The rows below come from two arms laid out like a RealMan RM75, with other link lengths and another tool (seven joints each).
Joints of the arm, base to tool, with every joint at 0 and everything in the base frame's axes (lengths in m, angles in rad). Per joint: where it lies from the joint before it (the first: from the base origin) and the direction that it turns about. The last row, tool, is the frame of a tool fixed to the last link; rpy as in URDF.
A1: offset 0 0 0.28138 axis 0 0 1
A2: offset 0 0 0 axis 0 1 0
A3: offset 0 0 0.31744 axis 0 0 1
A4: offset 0 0 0 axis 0 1 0
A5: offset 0 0 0.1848 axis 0 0 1
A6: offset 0 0 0 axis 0 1 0
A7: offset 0 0 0.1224 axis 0 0 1
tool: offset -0.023 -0.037 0.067 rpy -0.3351 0 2.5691
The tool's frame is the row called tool.
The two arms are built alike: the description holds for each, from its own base.
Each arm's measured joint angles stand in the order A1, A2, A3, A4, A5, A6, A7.
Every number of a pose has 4 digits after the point. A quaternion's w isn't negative.
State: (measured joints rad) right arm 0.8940 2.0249 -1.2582 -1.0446 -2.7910 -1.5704 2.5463; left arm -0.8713 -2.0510 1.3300 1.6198 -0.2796 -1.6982 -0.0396
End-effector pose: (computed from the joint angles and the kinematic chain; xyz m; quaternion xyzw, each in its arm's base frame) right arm 0.2405 0.4779 0.0096 0.0041 0.9084 0.2763 0.3137; left arm -0.1789 0.4381 0.0680 0.6335 -0.5884 -0.4948 0.0872
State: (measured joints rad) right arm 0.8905 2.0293 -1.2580 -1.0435 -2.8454 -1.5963 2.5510; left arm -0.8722 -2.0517 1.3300 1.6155 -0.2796 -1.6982 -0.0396
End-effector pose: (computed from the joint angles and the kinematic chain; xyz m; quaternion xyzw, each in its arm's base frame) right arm 0.2508 0.4734 0.0139 0.0077 0.9002 0.2702 0.3416; left arm -0.1793 0.4381 0.0672 0.6342 -0.5881 -0.4940 0.0889
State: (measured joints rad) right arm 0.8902 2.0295 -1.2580 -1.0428 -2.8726 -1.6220 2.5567; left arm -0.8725 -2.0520 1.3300 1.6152 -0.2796 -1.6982 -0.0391
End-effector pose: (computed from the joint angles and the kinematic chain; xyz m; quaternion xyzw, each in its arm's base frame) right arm 0.2566 0.4695 0.0171 0.0126 0.8957 0.2630 0.3582; left arm -0.1792 0.4381 0.0671 0.6340 -0.5884 -0.4939 0.0890
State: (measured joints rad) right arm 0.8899 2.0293 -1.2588 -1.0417 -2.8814 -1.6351 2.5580; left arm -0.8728 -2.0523 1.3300 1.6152 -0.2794 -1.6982 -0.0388
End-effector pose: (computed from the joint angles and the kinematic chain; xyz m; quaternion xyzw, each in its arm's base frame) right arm 0.2590 0.4672 0.0180 0.0148 0.8944 0.2581 0.3649; left arm -0.1790 0.4381 0.0670 0.6338 -0.5886 -0.4939 0.0890
